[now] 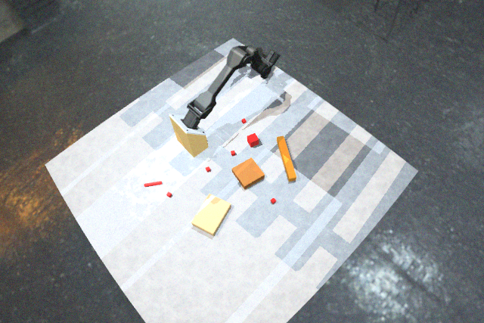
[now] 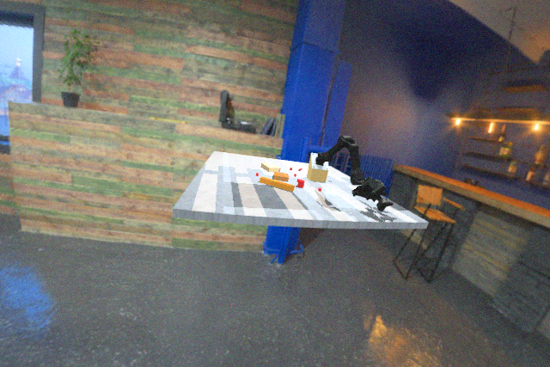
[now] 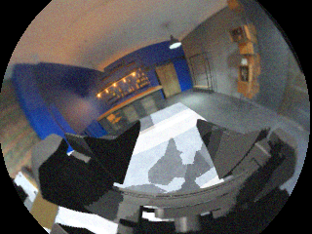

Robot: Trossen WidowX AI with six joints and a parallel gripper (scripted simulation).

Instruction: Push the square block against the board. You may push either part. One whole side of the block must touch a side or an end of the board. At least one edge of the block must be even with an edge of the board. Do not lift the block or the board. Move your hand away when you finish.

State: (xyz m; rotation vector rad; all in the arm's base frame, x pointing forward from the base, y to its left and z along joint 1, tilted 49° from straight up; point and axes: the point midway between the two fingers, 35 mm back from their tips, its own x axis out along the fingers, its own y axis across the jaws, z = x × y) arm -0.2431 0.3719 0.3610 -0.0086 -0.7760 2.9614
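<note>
The square block lies 560 mm ahead of my gripper tip, 420 mm to the right of it and 70 mm below it. Round my gripper tip: board 610 mm ahead, 240 mm to the right, 70 mm below; red cube 440 mm ahead, 300 mm to the right, 60 mm below; red stick 780 mm to the right, 340 mm ahead, 80 mm below.
</note>
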